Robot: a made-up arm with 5 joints.
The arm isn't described. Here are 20 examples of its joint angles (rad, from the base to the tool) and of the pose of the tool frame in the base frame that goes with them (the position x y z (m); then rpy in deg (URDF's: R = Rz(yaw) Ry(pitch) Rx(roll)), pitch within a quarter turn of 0, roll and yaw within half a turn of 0).
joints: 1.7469 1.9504 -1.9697 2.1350 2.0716
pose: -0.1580 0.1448 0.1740 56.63 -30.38 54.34
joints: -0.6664 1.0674 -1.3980 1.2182 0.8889
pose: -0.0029 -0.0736 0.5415 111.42 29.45 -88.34
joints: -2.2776 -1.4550 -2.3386 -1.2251 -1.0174
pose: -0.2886 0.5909 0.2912 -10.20 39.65 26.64
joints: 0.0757 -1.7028 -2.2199 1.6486 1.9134
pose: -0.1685 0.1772 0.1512 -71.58 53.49 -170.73
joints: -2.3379 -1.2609 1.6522 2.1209 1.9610
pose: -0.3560 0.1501 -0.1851 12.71 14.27 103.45
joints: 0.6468 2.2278 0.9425 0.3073 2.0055
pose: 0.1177 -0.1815 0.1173 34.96 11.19 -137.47
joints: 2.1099 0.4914 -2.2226 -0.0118 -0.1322
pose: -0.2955 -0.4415 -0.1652 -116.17 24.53 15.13
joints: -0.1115 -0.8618 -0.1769 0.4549 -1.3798
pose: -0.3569 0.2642 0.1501 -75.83 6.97 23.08
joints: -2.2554 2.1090 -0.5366 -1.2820 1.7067
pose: 0.1708 0.0381 -0.3126 -41.94 -11.93 54.98
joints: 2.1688 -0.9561 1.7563 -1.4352 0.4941
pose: -0.5749 0.2292 -0.2108 -18.33 -33.53 74.18
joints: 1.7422 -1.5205 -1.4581 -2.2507 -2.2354
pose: -0.3397 0.0267 -0.1144 136.02 48.26 -100.29
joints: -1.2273 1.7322 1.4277 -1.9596 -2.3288
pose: -0.1427 0.2745 -0.0864 151.50 39.85 -75.58
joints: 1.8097 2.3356 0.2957 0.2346 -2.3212
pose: -0.0028 0.0203 0.1358 106.67 33.25 175.62
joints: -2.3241 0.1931 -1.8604 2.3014 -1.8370
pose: -0.0928 -0.2422 -0.0077 -80.56 -14.04 -129.27
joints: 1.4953 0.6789 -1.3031 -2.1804 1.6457
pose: -0.6046 0.0109 0.3954 -111.64 -35.90 -112.46
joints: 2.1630 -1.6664 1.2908 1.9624 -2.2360
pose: -0.0421 -0.2323 0.0709 -16.00 52.26 -61.64
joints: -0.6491 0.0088 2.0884 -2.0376 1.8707
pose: -0.6004 0.3271 0.1466 -83.42 20.70 -119.03
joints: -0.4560 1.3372 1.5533 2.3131 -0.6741
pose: -0.2094 0.0998 0.7155 56.71 -21.92 100.50
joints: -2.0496 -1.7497 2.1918 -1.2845 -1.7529
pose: 0.0620 0.2958 0.4072 -33.80 -1.41 -60.06
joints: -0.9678 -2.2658 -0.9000 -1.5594 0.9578
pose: 0.2446 -0.0666 0.7019 150.28 -49.89 138.80
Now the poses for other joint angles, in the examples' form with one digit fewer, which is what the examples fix.
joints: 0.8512 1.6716 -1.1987 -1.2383 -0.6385
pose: 0.182 0.166 0.755 34.4 -18.1 -71.0
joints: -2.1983 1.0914 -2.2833 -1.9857 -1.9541
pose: -0.113 -0.108 -0.293 -152.8 28.2 144.4
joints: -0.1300 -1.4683 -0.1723 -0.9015 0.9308
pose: -0.542 -0.380 0.537 64.8 -2.5 134.9
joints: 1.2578 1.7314 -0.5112 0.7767 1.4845
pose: -0.010 -0.413 0.137 23.0 43.0 169.0
